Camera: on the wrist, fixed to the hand. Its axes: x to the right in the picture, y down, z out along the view.
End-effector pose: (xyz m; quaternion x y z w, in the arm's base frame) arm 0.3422 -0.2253 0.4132 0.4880 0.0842 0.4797 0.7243
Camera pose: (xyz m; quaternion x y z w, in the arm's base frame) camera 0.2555 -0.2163 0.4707 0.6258 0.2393 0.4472 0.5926
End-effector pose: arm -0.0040 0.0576 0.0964 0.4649 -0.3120 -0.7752 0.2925
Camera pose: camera 0.0444 0.0029 0.1710 0.5610 -0.4659 -0.6640 0.1654
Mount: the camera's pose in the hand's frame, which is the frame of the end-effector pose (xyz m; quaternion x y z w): -0.0187 0.0990 -0.0275 0.2412 0.0415 -0.0244 0.9693
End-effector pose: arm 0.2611 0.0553 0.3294 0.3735 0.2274 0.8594 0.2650
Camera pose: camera 0.2227 -0.0366 0.3610 0.3847 0.4478 0.7872 0.1783
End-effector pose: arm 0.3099 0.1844 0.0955 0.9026 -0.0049 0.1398 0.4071
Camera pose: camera 0.2730 0.1365 0.1806 0.9674 0.0679 0.1642 0.1805
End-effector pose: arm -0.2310 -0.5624 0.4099 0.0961 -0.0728 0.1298 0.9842
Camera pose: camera -0.2723 -0.4674 0.3969 0.3269 0.0039 0.1233 0.9370
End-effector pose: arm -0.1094 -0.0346 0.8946 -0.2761 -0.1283 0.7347 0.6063
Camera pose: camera -0.1730 -0.0796 0.8251 -0.1487 0.0713 0.7168 0.6775
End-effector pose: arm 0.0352 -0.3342 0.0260 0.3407 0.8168 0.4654 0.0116
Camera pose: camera 0.0943 -0.3324 0.1121 -0.2938 -0.9128 -0.2680 0.0935
